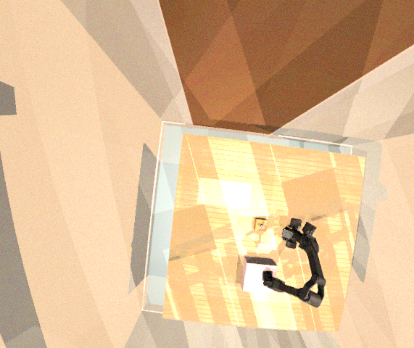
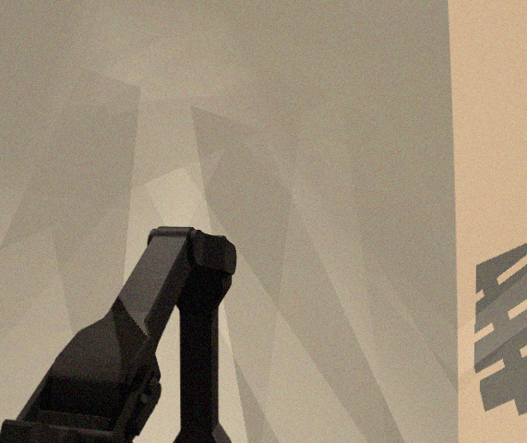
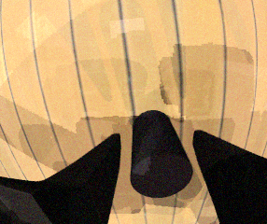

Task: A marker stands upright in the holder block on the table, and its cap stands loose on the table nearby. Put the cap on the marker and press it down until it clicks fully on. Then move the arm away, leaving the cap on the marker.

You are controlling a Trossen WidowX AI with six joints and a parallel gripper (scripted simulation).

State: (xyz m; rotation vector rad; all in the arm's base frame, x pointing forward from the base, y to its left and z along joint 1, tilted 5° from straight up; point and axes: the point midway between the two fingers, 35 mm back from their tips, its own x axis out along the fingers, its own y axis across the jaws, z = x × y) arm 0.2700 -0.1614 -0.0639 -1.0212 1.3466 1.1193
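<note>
Now: the marker 40 mm ahead of my gripper tip, 190 mm to the left of it and 60 mm above it. From my gripper tip the other things lie so: dark marker cap (10 mm above).
</note>
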